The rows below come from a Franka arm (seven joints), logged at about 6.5 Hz.
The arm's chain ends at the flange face. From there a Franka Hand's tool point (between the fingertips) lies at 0.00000 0.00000 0.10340 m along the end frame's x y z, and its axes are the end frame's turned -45 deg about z.
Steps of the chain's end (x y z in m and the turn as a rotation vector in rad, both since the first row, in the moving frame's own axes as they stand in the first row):
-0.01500, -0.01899, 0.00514, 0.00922, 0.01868, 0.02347
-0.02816, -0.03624, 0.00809, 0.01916, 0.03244, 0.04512
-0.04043, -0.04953, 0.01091, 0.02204, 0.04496, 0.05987
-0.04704, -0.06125, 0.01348, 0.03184, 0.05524, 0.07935
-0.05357, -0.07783, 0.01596, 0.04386, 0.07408, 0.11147
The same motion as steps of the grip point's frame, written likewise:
0.00485, -0.02332, 0.00512, -0.00669, 0.01973, 0.02347
0.00946, -0.04448, 0.00802, -0.00939, 0.03649, 0.04512
0.01128, -0.06179, 0.01078, -0.01621, 0.04738, 0.05987
0.01634, -0.07461, 0.01327, -0.01655, 0.06157, 0.07935
0.02563, -0.09023, 0.01558, -0.02137, 0.08340, 0.11147

